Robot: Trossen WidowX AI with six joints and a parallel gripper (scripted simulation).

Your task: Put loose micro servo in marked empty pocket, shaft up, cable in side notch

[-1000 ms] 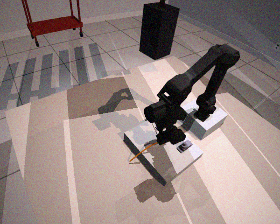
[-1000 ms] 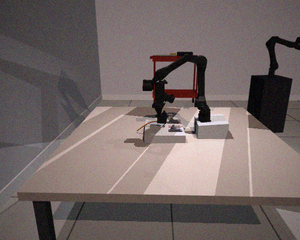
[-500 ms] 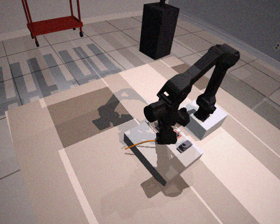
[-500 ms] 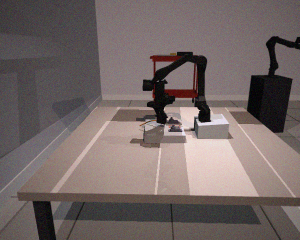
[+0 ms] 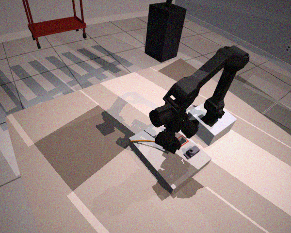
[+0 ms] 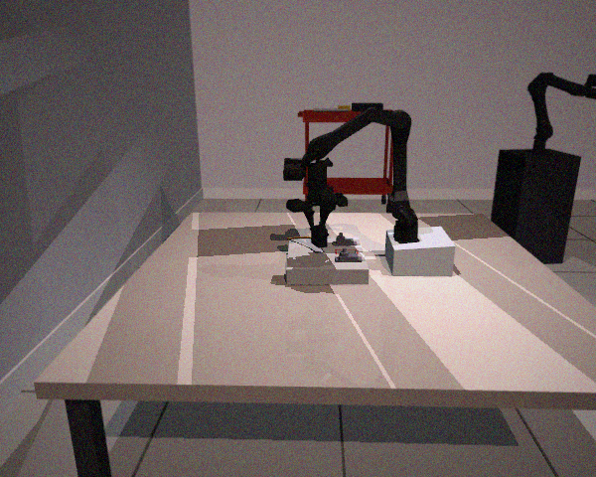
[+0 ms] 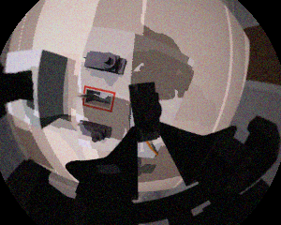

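The white deck lies 10 cm below my gripper tip and 1 cm ahead of it.
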